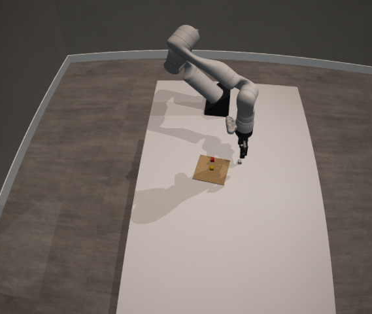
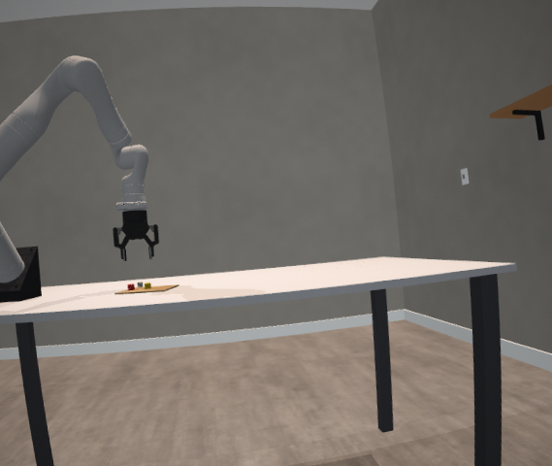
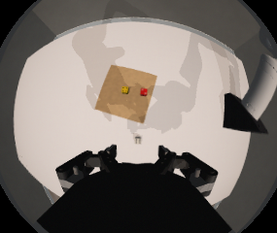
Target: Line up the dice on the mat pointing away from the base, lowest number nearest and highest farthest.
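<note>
The white die lies 9 cm below my hand. From my hand the other things lie so: yellow die: 13 cm to the right, 8 cm below, 3 cm ahead; square mat: 13 cm to the right, 9 cm below, 3 cm ahead; red die: 12 cm to the right, 8 cm below, 2 cm behind.
</note>
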